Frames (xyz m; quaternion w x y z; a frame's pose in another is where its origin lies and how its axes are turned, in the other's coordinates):
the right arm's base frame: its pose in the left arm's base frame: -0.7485 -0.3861 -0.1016 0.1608 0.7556 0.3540 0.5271
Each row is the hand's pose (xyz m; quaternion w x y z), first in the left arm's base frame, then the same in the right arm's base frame.
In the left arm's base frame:
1: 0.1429 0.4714 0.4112 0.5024 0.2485 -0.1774 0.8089
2: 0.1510 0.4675 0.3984 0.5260 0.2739 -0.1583 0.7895
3: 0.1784 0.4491 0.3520 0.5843 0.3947 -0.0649 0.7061
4: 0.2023 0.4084 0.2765 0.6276 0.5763 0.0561 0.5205
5: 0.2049 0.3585 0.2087 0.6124 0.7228 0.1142 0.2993
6: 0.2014 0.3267 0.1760 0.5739 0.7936 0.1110 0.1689
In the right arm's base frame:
1: 1.1269 0.0436 0.7219 0.6322 -0.7196 0.2739 0.0873
2: 1.1169 0.0414 0.7338 0.6516 -0.7163 0.2405 0.0663
3: 1.0776 0.0356 0.7746 0.7414 -0.6622 0.1082 -0.0057
4: 1.0020 0.0262 0.8207 0.8306 -0.5362 -0.1236 -0.0855
5: 0.9211 0.0202 0.8432 0.8428 -0.3923 -0.3533 -0.1051
6: 0.8757 0.0210 0.8487 0.8203 -0.3073 -0.4760 -0.0783

